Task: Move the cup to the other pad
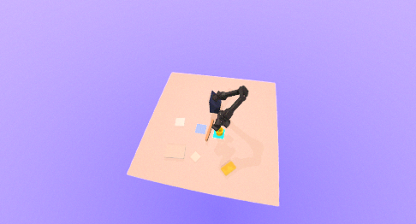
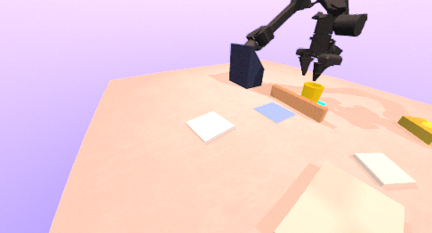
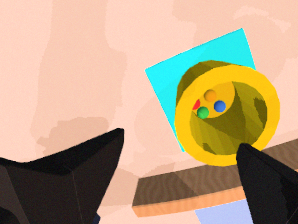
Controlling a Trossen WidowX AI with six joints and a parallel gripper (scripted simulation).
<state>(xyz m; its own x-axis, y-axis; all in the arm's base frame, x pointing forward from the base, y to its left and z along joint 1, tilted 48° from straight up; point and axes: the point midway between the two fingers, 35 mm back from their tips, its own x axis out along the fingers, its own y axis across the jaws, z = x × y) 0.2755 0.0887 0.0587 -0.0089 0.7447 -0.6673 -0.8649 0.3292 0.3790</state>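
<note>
Now: the yellow cup 5 cm below my gripper tip, 3 cm ahead of it and 1 cm to the right of it. Also, from my gripper tip: orange bar 10 cm to the right, 7 cm below, 2 cm ahead; cyan pad 10 cm below, 3 cm ahead, 1 cm to the right; pale slab 37 cm to the right, 29 cm ahead, 8 cm below.
</note>
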